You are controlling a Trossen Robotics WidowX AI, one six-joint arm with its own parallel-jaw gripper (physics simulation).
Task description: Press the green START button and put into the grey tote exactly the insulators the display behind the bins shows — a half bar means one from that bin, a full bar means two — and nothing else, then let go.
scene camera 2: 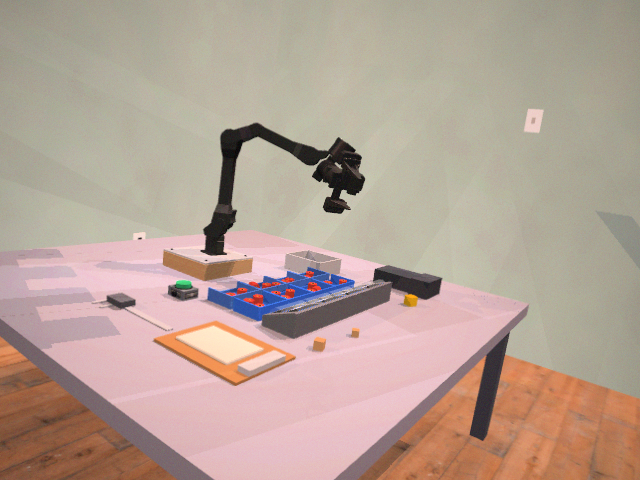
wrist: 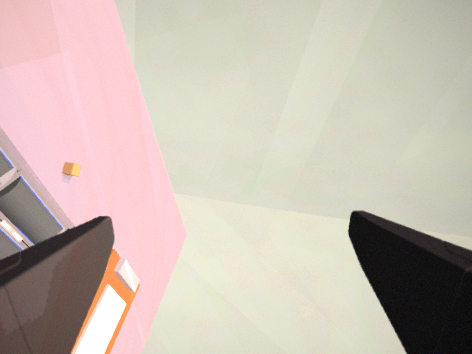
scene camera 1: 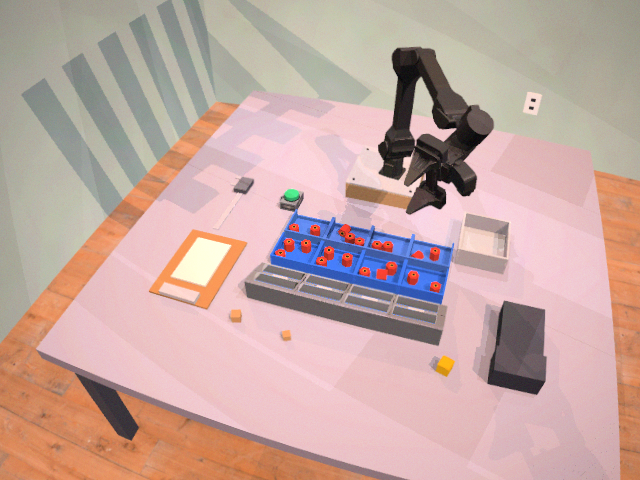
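Observation:
My gripper (scene camera 1: 407,198) (scene camera 2: 352,196) (wrist: 233,225) is open and empty, raised high above the table. The green START button (scene camera 1: 291,195) (scene camera 2: 183,284) sits on a dark base left of the arm. Blue bins (scene camera 1: 423,294) (scene camera 2: 250,310) form two rows and hold red insulators, some upright, some tipped. The grey tote (scene camera 1: 480,262) (scene camera 2: 299,264) stands right of the bins in scene camera 1, and no insulator shows in it. The grey display (scene camera 1: 341,312) (scene camera 2: 330,316) lies along the bins; its windows show pale marks, but bar lengths are too small to read. Part of it shows in the wrist view.
An orange clipboard (scene camera 1: 226,263) (scene camera 2: 168,342) (wrist: 114,260) lies left of the display. Small orange cubes (scene camera 1: 235,315) (scene camera 2: 319,344), a yellow cube (scene camera 1: 445,365) (scene camera 2: 410,300) and a black box (scene camera 1: 519,341) (scene camera 2: 405,281) lie beyond it. A dark gadget (scene camera 1: 244,184) (scene camera 2: 120,300) with a pale strip lies near the button.

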